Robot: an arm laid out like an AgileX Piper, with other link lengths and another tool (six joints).
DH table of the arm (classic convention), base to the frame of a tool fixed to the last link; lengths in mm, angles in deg. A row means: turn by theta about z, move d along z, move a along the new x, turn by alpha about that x. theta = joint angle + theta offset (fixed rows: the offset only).
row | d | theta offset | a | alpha
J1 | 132.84 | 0 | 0 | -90
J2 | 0 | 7.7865 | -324.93 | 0
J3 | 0 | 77.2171 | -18.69 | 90
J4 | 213.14 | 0 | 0 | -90
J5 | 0 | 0 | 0 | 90
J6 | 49.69 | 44 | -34.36 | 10.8
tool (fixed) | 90.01 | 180 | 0 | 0
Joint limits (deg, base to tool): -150..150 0..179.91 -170..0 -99.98..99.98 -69.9..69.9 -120..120
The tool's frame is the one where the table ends.
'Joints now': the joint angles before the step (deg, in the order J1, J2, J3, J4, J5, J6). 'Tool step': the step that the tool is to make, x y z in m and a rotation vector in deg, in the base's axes. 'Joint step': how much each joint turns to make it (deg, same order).
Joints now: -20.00, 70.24, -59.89, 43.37, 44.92, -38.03
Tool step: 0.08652, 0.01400, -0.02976, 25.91, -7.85, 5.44
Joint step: 0.00, 16.50, 0.00, 42.38, 4.28, -24.86
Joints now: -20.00, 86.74, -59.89, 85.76, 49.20, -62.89
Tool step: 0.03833, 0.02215, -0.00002, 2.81, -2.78, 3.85
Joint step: 5.16, 6.21, -5.19, 6.19, 0.07, -3.74
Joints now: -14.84, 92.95, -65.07, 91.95, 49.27, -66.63
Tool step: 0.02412, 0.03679, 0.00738, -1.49, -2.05, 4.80
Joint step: 6.74, 3.35, -5.69, -0.23, -2.19, -0.04
